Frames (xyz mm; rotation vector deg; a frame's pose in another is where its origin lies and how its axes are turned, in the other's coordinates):
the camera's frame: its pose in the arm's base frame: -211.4 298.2 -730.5 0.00 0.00 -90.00
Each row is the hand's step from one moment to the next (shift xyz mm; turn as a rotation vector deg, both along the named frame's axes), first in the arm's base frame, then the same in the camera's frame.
Working: the arm's base frame: its pose in the camera's frame: 298.2 211.4 730.5 0.00 0.00 90.00

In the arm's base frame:
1: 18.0 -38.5 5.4 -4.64 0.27 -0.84
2: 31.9 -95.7 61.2 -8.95 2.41 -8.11
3: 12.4 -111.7 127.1 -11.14 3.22 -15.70
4: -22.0 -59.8 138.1 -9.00 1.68 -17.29
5: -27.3 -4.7 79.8 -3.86 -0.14 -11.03
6: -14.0 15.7 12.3 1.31 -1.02 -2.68
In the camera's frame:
1: 38.5 18.0 5.4 -0.27 -4.64 -0.84
2: 95.7 31.9 61.2 -2.41 -8.95 -8.11
3: 111.7 12.4 127.1 -3.22 -11.14 -15.70
4: 59.8 -22.0 138.1 -1.68 -9.00 -17.29
5: 4.7 -27.3 79.8 0.14 -3.86 -11.03
6: -15.7 -14.0 12.3 1.02 1.31 -2.68

